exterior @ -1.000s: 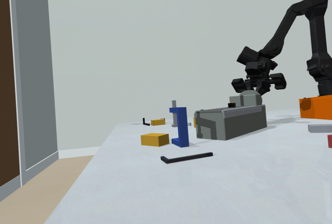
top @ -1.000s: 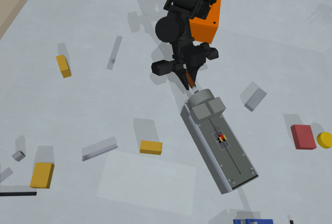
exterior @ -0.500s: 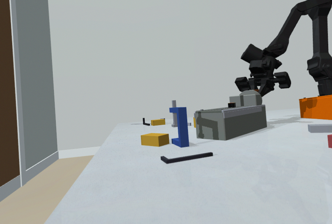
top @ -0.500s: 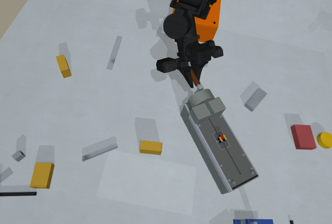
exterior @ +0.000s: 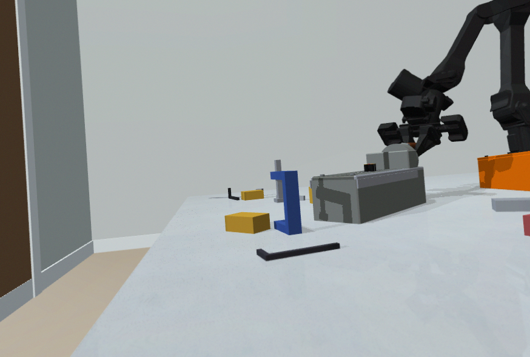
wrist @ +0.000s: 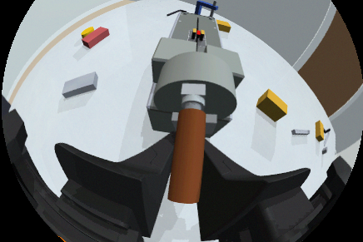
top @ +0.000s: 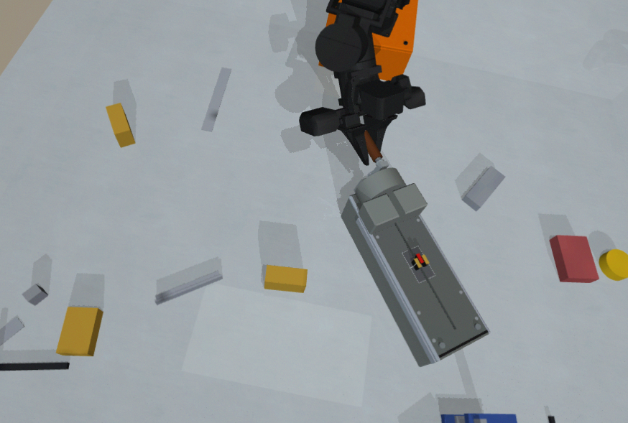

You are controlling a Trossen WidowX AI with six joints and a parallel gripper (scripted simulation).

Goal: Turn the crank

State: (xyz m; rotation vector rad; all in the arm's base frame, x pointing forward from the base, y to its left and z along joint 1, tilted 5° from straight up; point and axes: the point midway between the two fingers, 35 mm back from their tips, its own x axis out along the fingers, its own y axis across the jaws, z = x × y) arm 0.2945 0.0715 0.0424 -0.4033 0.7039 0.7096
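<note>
My gripper tip is now 30 mm below the brown handle, 10 mm to the left of it and 10 mm past it. From my gripper tip the other things lie so: red pointer: 120 mm ahead, 110 mm to the left, 10 mm below; then grey block: 210 mm to the left, 100 mm behind, 80 mm below; then blue clamp: 280 mm ahead, 260 mm to the left, 40 mm below.
</note>
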